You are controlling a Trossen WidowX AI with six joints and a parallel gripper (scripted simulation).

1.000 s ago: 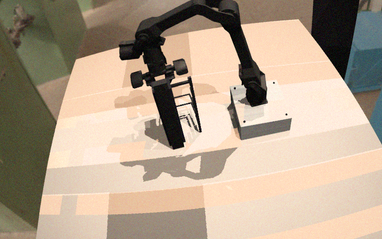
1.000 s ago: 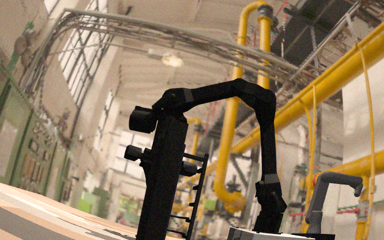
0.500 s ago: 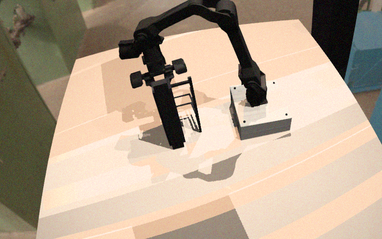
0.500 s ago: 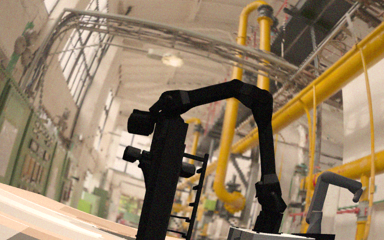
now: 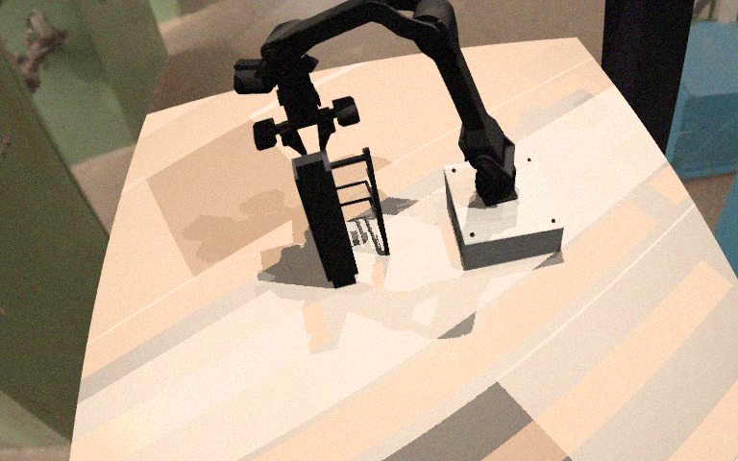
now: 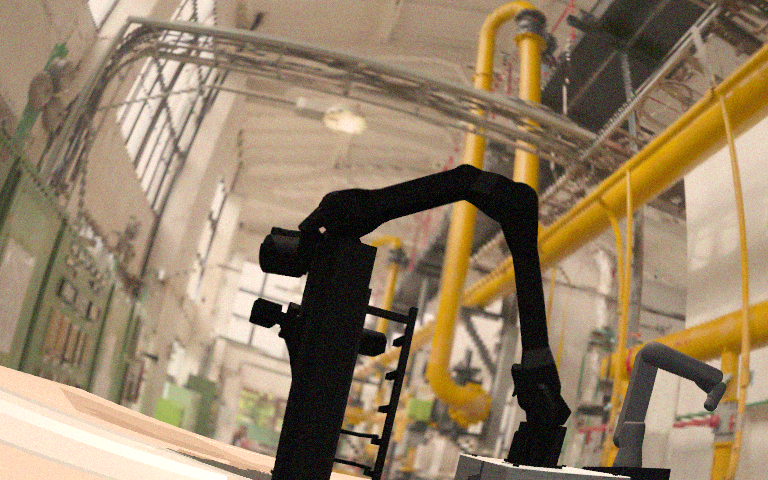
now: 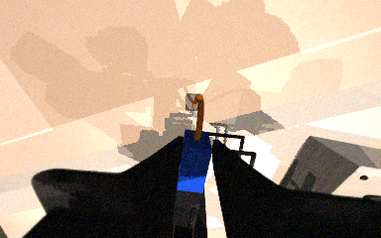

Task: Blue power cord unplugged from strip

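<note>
The blue plug is 4 cm to the left of my gripper tip.
</note>
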